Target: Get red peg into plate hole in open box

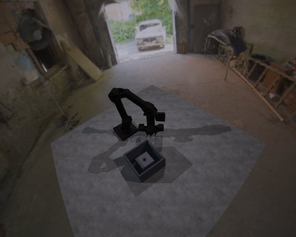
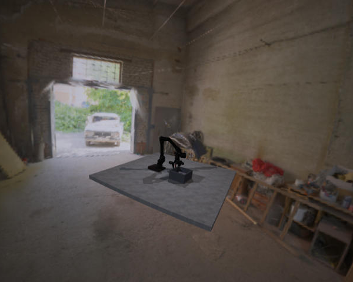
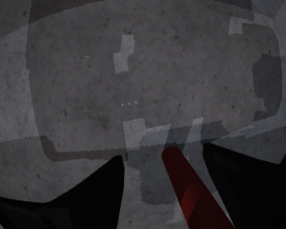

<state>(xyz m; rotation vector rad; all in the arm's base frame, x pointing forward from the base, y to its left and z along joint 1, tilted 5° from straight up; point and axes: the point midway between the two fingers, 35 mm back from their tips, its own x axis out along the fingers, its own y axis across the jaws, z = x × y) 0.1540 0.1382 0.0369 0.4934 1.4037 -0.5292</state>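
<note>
Right now my gripper tip is 3 cm below the red peg and 1 cm past it. Round my gripper tip: light grey plate 17 cm to the right, 17 cm ahead, 4 cm above; dark grey box 17 cm to the right, 17 cm ahead, 2 cm above.
</note>
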